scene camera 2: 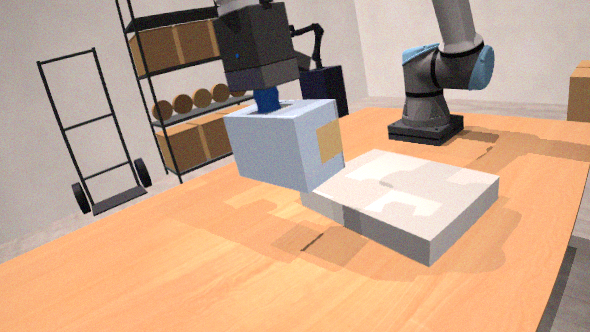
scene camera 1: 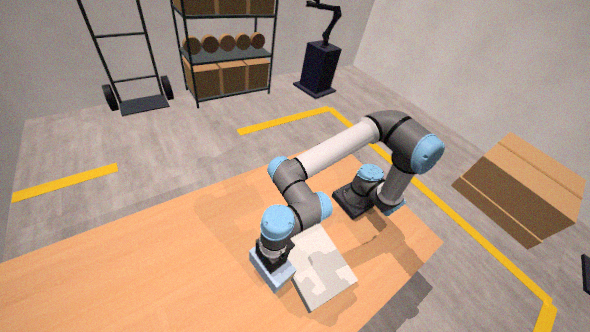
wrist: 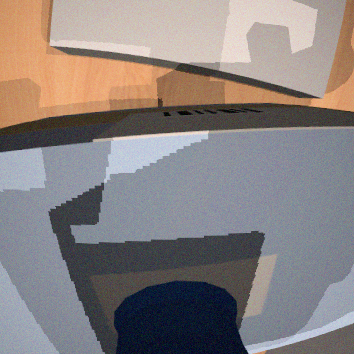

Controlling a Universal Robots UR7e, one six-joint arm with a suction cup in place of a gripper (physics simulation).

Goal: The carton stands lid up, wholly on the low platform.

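Places are measured from the arm's base along level axes (x ahead, y left, z up), in millimetres.
Pixels of known places: hand, its tool point: (scene camera 2: 271,118) (wrist: 172,284); arm's base, origin of its link: (scene camera 2: 425,120) (scene camera 1: 355,196).
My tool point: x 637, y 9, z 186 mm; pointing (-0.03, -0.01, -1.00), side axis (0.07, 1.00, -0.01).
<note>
For each thing: its middle in the pictures, then the offset to it from my tool point. Level surfaces: height alone.
- light blue carton, middle of its body: (wrist: 171,203) (scene camera 2: 283,140) (scene camera 1: 271,264) dx -10, dy +3, dz -37 mm
- low pale grey platform, middle of its body: (scene camera 2: 395,192) (scene camera 1: 313,261) dx -206, dy +76, dz -208 mm
- wooden table, height of its surface: dz -232 mm
The light blue carton (scene camera 1: 281,281) (scene camera 2: 265,147) (wrist: 165,200) hangs in the air over the wooden table, with a tan patch on one side in the scene camera 2 view. Its top face is up and it leans slightly. My gripper's blue suction cup (scene camera 2: 267,100) (wrist: 177,315) sits on that top face and holds the carton; in the scene camera 1 view the wrist hides the cup. The low pale grey platform (scene camera 1: 344,274) (scene camera 2: 462,222) (wrist: 140,25) lies flat on the table beside the carton. In the wrist view the platform shows beyond the carton's far edge.
The wooden table (scene camera 1: 125,270) (scene camera 2: 175,280) carries the arm's dark base (scene camera 1: 352,200) (scene camera 2: 425,131) behind the platform. Off the table stand a shelf rack (scene camera 1: 197,102), a hand truck (scene camera 1: 144,105) (scene camera 2: 120,200), a dark pedestal (scene camera 1: 319,67) (scene camera 2: 325,90) and a large brown box (scene camera 1: 520,195).
</note>
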